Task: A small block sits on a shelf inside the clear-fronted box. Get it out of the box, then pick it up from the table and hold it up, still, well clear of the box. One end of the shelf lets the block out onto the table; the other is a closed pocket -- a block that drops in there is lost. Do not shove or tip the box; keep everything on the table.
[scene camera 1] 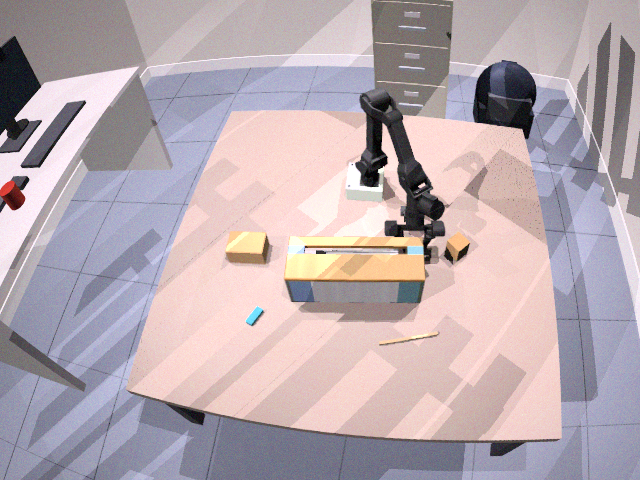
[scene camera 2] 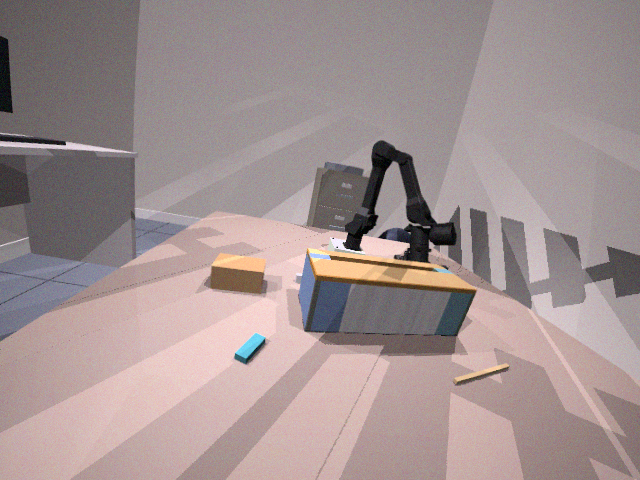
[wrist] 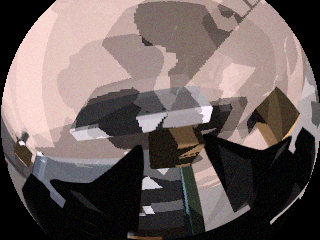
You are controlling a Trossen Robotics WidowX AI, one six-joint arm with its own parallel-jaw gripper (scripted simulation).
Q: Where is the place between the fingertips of my gripper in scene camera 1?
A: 413, 252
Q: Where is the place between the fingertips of my gripper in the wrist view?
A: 173, 144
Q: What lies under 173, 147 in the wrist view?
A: A small brown block.
